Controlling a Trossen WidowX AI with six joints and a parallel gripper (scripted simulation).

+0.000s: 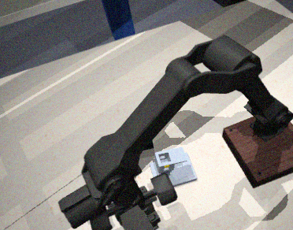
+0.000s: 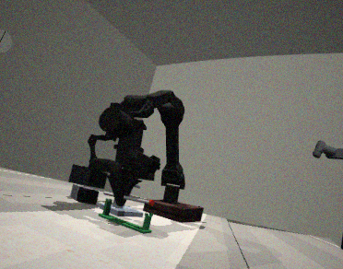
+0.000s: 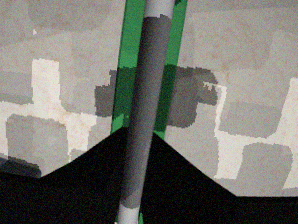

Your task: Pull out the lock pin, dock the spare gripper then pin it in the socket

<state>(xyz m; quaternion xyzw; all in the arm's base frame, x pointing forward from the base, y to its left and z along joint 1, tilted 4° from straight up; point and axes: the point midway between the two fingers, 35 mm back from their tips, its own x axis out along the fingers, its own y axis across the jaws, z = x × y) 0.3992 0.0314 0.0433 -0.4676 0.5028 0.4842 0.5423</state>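
The green rack lies 2 cm to the left of my gripper tip and 2 cm below it. Round my gripper tip: spare gripper: 23 cm to the right, 11 cm behind, 2 cm below; grey mount: 12 cm behind, 7 cm to the right, 1 cm above.
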